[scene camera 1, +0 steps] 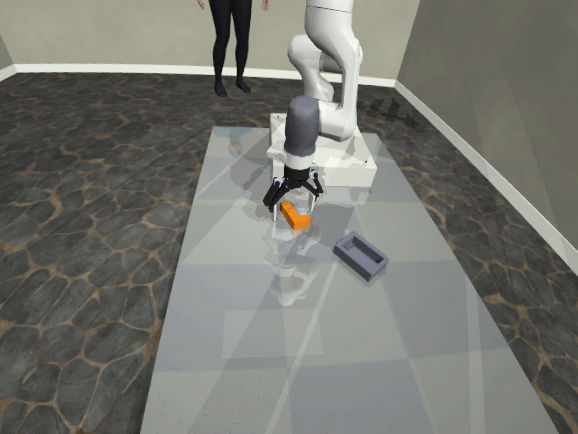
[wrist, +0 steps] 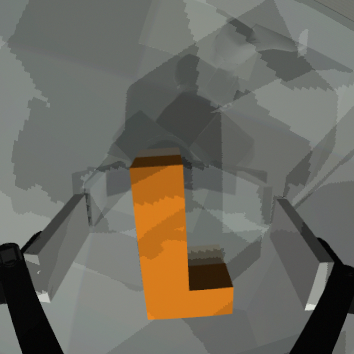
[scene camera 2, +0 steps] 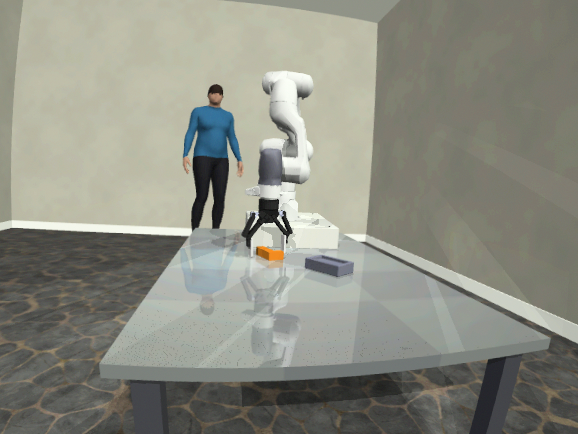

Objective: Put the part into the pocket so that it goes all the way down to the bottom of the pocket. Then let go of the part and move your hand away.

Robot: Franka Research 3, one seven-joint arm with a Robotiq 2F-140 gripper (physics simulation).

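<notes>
The part is an orange L-shaped block (scene camera 1: 296, 217) (scene camera 2: 270, 254) (wrist: 162, 240) lying flat on the table. My gripper (scene camera 1: 293, 212) (scene camera 2: 268, 250) (wrist: 179, 216) is open wide and low over the table, pointing down. In the wrist view the block lies between the two finger pads, with space on both sides; its long arm runs roughly parallel to the pads and its short foot points right. The pocket is in a grey-blue box (scene camera 1: 361, 256) (scene camera 2: 329, 266), which sits on the table to the right of the block and nearer the scene cameras. The box does not show in the wrist view.
The glossy table (scene camera 1: 250, 400) (scene camera 2: 320, 345) shows reflections and shadows of the arm. The arm's white base (scene camera 1: 345, 175) (scene camera 2: 310, 237) stands behind the gripper at the table's far end. A person (scene camera 1: 231, 40) (scene camera 2: 212, 135) stands on the floor beyond the table.
</notes>
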